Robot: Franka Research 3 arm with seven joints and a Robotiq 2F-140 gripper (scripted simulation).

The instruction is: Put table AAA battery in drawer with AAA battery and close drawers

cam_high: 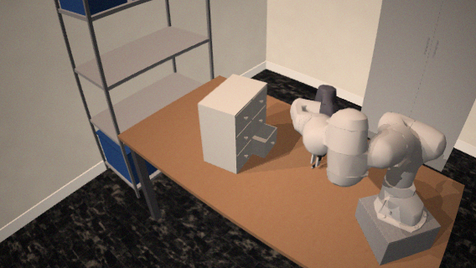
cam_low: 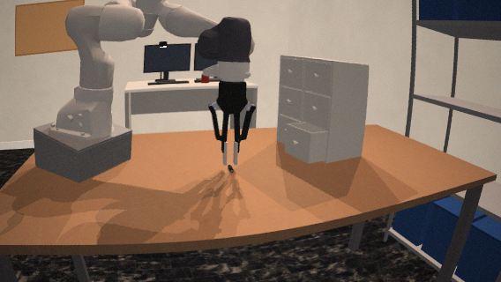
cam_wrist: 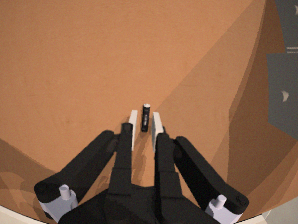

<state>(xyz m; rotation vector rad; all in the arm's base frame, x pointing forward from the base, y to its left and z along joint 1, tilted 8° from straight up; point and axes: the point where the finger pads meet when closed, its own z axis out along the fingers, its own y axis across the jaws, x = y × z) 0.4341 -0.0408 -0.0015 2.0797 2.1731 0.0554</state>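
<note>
My hand is 5 cm above the AAA battery.
</note>
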